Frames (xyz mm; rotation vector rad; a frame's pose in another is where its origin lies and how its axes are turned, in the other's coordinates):
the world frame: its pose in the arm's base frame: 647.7 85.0 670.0 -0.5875 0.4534 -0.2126
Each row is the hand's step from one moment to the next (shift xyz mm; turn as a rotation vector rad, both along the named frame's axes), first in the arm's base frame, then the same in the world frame.
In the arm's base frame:
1: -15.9 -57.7 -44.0 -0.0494 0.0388 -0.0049
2: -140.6 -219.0 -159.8 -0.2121 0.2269 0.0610
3: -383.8 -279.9 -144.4 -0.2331 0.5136 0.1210
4: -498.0 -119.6 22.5 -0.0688 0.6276 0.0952
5: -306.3 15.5 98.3 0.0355 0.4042 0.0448
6: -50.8 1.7 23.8 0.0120 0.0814 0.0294
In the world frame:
1: 19.8 -22.7 -67.9 -0.0542 0.0312 -0.0080
2: 2.0 -95.4 -290.1 -0.2805 0.1357 0.0556
3: -198.2 -169.8 -422.4 -0.4114 0.3332 0.2291
4: -408.4 -142.9 -275.0 -0.2940 0.4517 0.3424
5: -309.1 -64.1 -63.6 -0.1133 0.3056 0.2458
6: -53.6 -15.7 -5.4 -0.0257 0.0501 0.0668

